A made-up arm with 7 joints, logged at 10 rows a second.
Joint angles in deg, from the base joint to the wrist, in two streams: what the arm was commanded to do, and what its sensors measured. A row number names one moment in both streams.
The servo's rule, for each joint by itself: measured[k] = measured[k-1] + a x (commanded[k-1-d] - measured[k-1]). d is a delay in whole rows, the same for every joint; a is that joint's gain. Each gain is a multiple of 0.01, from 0.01 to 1. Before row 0 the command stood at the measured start. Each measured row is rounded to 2 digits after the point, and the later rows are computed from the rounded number. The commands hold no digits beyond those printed.
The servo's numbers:
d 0
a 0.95 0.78 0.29 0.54 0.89 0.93 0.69
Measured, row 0:
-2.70, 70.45, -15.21, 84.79, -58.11, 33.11, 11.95
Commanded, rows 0 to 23:
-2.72, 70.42, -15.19, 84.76, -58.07, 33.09, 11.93
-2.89, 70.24, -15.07, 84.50, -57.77, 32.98, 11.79
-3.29, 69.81, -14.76, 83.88, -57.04, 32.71, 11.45
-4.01, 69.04, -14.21, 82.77, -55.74, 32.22, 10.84
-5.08, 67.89, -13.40, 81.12, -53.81, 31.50, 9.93
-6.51, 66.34, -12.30, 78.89, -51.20, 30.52, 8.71
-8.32, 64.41, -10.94, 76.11, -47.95, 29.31, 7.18
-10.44, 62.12, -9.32, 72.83, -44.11, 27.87, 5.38
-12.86, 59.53, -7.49, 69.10, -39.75, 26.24, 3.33
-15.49, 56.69, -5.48, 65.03, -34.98, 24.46, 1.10
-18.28, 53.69, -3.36, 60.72, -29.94, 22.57, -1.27
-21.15, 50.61, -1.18, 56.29, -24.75, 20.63, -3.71
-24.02, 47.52, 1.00, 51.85, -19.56, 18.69, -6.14
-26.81, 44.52, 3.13, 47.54, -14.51, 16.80, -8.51
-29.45, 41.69, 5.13, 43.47, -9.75, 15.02, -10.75
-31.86, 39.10, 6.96, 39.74, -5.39, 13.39, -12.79
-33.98, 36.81, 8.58, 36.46, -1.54, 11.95, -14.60
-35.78, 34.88, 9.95, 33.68, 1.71, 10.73, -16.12
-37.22, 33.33, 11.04, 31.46, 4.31, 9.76, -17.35
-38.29, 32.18, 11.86, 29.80, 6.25, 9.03, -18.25
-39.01, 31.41, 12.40, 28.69, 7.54, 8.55, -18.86
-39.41, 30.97, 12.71, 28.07, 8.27, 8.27, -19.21
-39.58, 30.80, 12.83, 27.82, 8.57, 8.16, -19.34
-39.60, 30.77, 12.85, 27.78, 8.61, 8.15, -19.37
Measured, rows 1 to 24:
-2.72, 70.43, -15.20, 84.77, -58.07, 33.09, 11.94
-2.88, 70.28, -15.16, 84.62, -57.80, 32.99, 11.84
-3.27, 69.91, -15.04, 84.22, -57.12, 32.73, 11.57
-3.97, 69.23, -14.80, 83.44, -55.89, 32.26, 11.07
-5.02, 68.18, -14.39, 82.19, -54.04, 31.55, 10.28
-6.44, 66.74, -13.78, 80.41, -51.51, 30.59, 9.20
-8.23, 64.92, -12.96, 78.09, -48.34, 29.40, 7.81
-10.33, 62.74, -11.90, 75.25, -44.58, 27.98, 6.13
-12.73, 60.24, -10.62, 71.93, -40.28, 26.36, 4.20
-15.35, 57.47, -9.13, 68.20, -35.56, 24.59, 2.06
-18.13, 54.52, -7.46, 64.16, -30.56, 22.71, -0.24
-21.00, 51.47, -5.64, 59.91, -25.39, 20.78, -2.63
-23.87, 48.39, -3.71, 55.56, -20.20, 18.84, -5.05
-26.66, 45.37, -1.73, 51.23, -15.14, 16.94, -7.44
-29.31, 42.50, 0.26, 47.04, -10.34, 15.15, -9.72
-31.73, 39.85, 2.20, 43.10, -5.93, 13.51, -11.84
-33.87, 37.48, 4.05, 39.51, -2.02, 12.06, -13.74
-35.68, 35.45, 5.76, 36.36, 1.30, 10.82, -15.38
-37.14, 33.80, 7.29, 33.71, 3.98, 9.83, -16.74
-38.23, 32.54, 8.62, 31.60, 6.00, 9.09, -17.78
-38.97, 31.66, 9.72, 30.03, 7.37, 8.59, -18.53
-39.39, 31.12, 10.59, 28.97, 8.17, 8.29, -19.00
-39.57, 30.87, 11.24, 28.35, 8.53, 8.17, -19.23
-39.60, 30.79, 11.71, 28.04, 8.60, 8.15, -19.33

